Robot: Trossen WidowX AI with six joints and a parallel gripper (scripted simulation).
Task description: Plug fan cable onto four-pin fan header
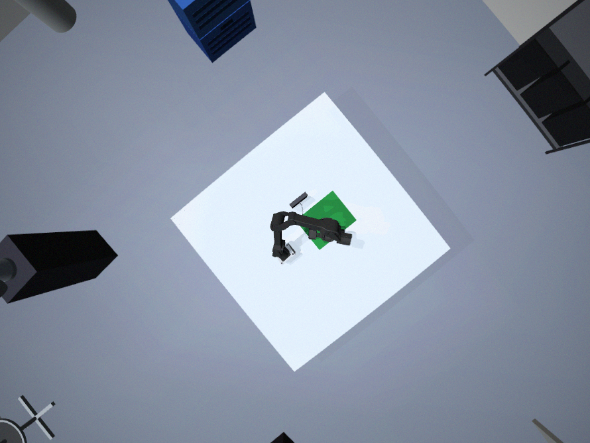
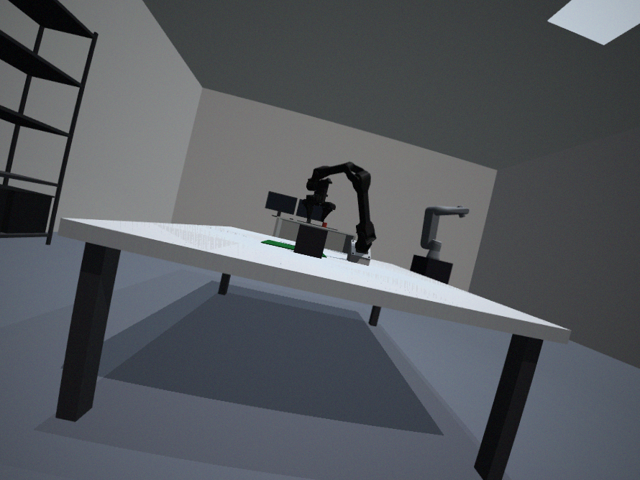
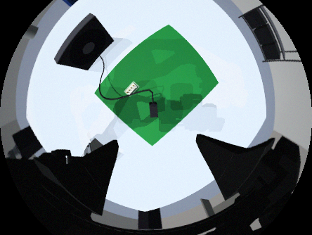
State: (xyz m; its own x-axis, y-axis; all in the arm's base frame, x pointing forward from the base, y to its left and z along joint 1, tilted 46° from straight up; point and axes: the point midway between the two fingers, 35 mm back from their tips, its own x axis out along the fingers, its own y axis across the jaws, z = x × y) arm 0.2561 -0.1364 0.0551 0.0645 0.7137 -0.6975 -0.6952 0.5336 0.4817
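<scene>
Right now my gripper tip is 10 mm short of the black plug and 140 mm above it. From my gripper tip the other things lie so: fan 20 mm ahead, 230 mm to the left, 100 mm below; green board 70 mm ahead, 30 mm to the left, 180 mm below; white four-pin header 10 mm ahead, 80 mm to the left, 160 mm below.
</scene>
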